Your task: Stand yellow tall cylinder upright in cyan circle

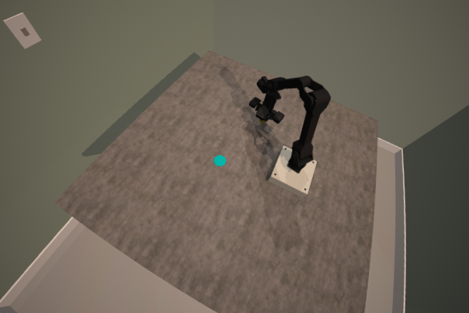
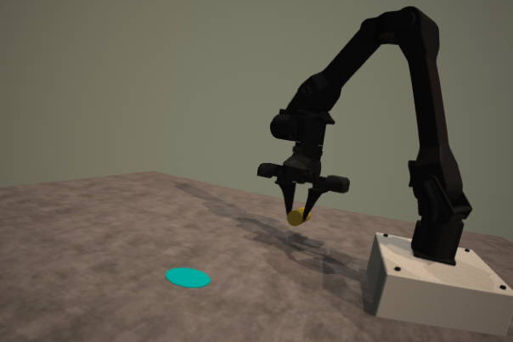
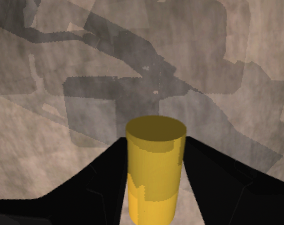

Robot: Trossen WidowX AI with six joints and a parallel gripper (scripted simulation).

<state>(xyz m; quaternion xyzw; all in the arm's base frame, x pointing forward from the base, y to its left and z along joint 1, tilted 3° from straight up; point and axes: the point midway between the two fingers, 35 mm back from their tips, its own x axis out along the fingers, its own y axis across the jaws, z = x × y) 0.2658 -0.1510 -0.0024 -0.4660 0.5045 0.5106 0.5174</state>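
Right now the cyan circle is 330 mm to the left of my gripper tip, 50 mm ahead of it and 40 mm below it. Round my gripper tip: yellow cylinder (20 mm to the right).
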